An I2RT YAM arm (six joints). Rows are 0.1 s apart.
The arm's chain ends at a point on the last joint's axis. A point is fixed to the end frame.
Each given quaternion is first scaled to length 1.
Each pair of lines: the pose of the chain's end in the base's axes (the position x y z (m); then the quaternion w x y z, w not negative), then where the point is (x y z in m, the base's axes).
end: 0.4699 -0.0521 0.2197 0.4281 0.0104 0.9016 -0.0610
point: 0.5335 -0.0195 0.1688
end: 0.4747 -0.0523 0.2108 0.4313 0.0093 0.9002 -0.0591
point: 0.5385 -0.0193 0.1604
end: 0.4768 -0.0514 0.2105 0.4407 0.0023 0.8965 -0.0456
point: 0.5407 -0.0160 0.1620
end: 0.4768 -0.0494 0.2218 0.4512 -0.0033 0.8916 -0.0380
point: 0.5412 -0.0124 0.1750
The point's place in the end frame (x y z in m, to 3 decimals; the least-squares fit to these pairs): -0.002 0.042 0.077
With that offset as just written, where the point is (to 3 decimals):
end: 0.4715 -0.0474 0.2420 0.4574 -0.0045 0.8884 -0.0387
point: 0.536 -0.010 0.196
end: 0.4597 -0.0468 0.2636 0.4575 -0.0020 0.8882 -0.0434
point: 0.525 -0.011 0.217
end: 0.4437 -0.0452 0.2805 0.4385 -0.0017 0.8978 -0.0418
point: 0.507 -0.009 0.232
